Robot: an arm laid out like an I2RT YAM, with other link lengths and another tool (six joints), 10 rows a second.
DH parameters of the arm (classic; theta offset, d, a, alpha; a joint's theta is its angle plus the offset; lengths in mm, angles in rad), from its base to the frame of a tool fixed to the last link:
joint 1: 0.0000 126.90 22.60 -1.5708
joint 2: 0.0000 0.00 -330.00 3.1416
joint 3: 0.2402 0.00 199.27 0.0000
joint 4: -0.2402 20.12 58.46 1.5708
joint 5: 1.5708 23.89 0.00 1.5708
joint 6: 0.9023 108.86 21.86 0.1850
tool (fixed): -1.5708 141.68 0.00 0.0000
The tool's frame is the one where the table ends.
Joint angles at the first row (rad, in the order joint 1, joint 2, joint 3, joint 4, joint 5, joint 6):
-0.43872, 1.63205, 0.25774, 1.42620, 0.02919, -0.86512
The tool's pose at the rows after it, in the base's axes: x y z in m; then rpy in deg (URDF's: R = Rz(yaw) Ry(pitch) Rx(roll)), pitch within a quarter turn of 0, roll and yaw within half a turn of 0:
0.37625 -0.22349 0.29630 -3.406 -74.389 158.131
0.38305 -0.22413 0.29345 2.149 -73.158 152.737
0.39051 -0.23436 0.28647 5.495 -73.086 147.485
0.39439 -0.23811 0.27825 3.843 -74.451 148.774
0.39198 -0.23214 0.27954 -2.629 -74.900 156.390
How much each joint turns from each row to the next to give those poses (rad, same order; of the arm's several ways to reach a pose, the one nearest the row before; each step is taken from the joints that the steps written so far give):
0.00153, 0.05520, -0.02603, 0.11632, -0.02606, -0.02140
0.00608, 0.07971, -0.02003, 0.12150, 0.00445, -0.02753
0.00771, 0.06758, 0.01681, 0.05104, 0.04139, -0.02163
0.00000, 0.01240, 0.01543, -0.02612, 0.00624, 0.01060
0.00003, -0.03515, -0.00615, -0.03660, -0.02139, 0.03212

